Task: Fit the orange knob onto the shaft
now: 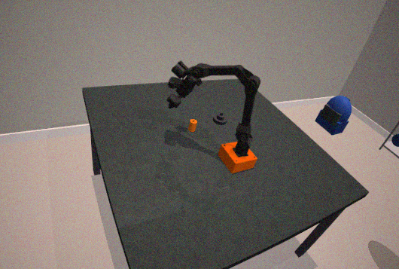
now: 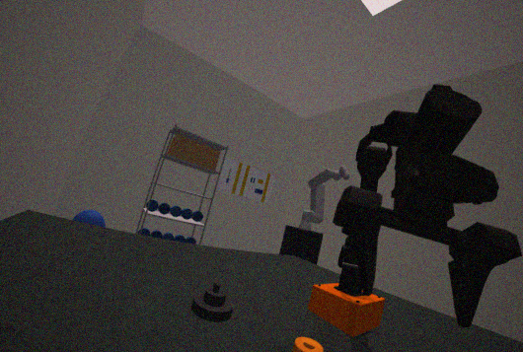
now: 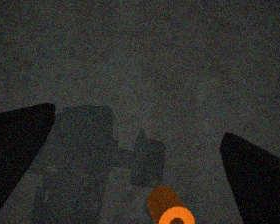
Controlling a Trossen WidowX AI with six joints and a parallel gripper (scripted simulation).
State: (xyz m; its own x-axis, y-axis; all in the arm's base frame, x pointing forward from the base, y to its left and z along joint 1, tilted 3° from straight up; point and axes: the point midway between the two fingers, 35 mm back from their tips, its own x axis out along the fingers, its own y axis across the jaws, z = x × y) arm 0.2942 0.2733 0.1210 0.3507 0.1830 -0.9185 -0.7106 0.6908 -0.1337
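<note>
Now: the orange knob 140 mm below my gripper tip, 130 mm to the right of it and 20 mm behind it. Round my gripper tip: round pedestal: 340 mm to the right, 140 mm below, 50 mm ahead.
</note>
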